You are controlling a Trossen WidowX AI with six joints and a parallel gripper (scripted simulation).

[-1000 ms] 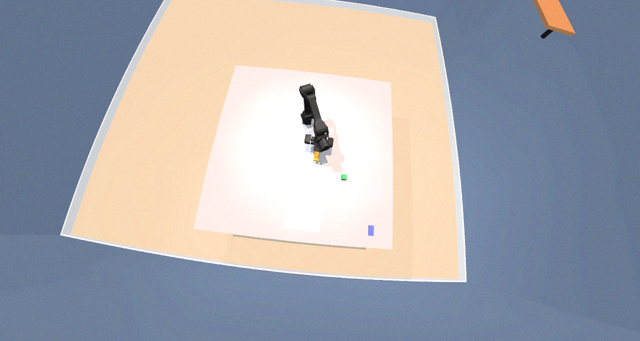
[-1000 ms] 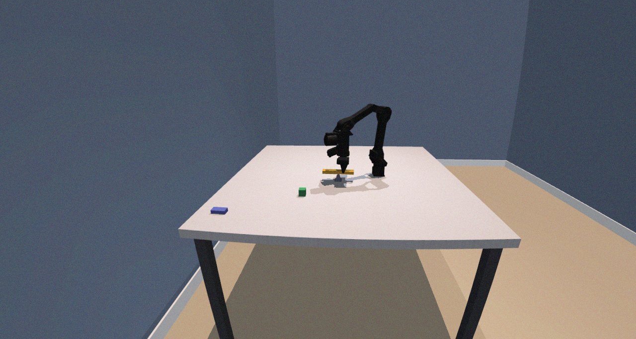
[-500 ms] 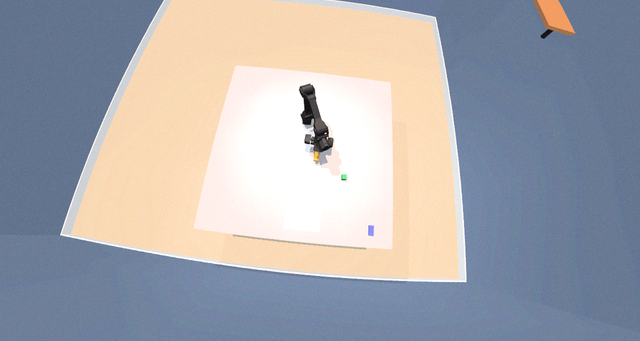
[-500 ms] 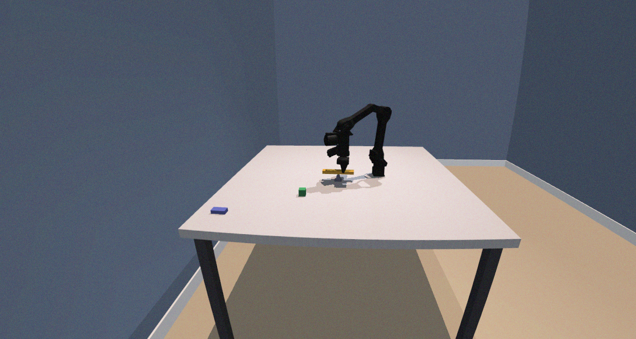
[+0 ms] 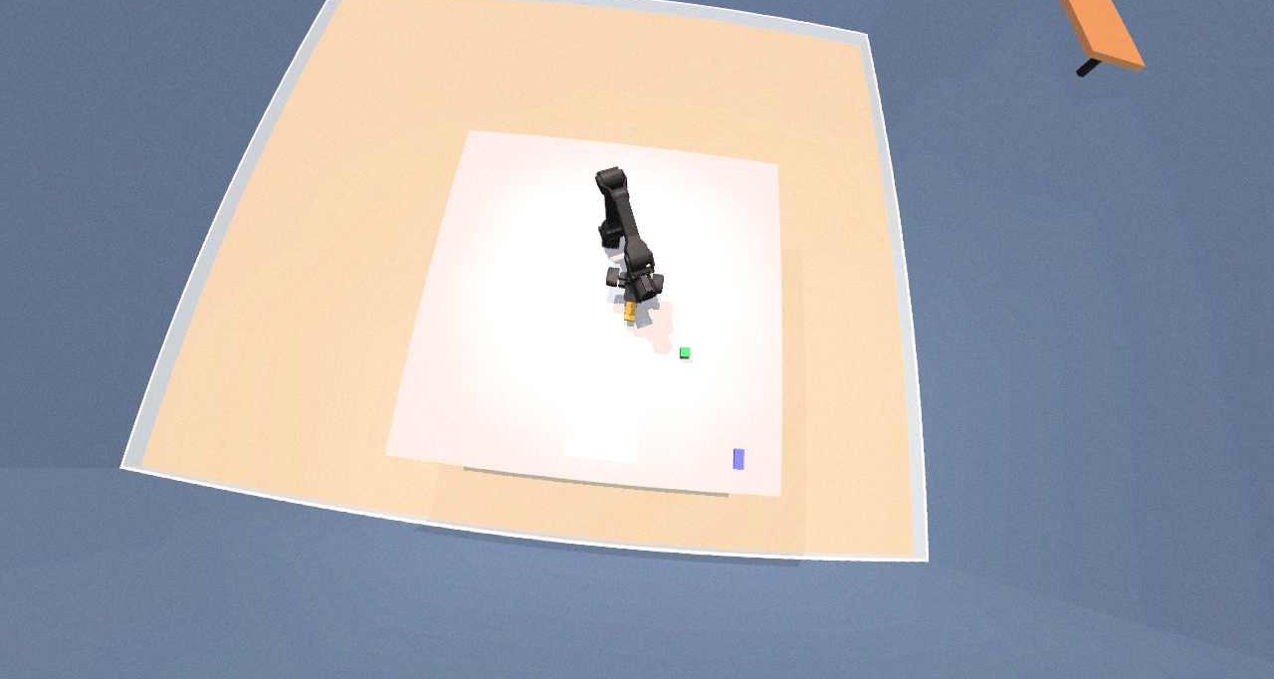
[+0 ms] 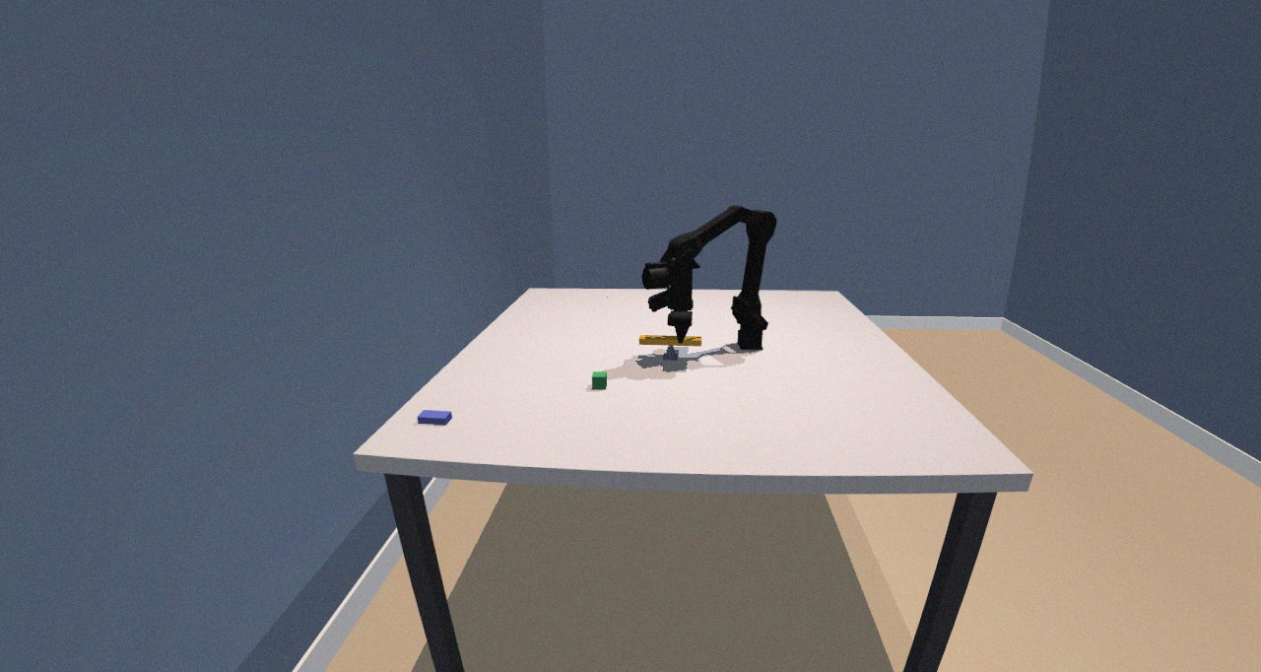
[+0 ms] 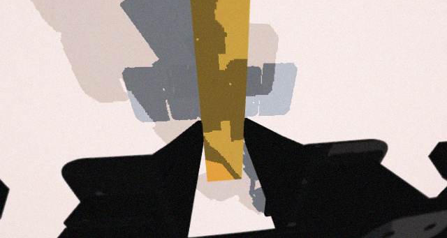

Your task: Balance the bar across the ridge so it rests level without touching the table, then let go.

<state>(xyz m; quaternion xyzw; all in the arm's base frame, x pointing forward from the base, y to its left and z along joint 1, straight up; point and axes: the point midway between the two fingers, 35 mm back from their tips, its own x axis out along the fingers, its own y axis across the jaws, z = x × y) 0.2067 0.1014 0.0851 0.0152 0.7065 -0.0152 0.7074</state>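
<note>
Right now the yellow bar is 3 cm ahead of my gripper tip. The rest, counted from my gripper tip: green cube (20 cm ahead, 20 cm to the left, 3 cm below); then flat blue block (53 cm ahead, 40 cm to the left, 4 cm below).
</note>
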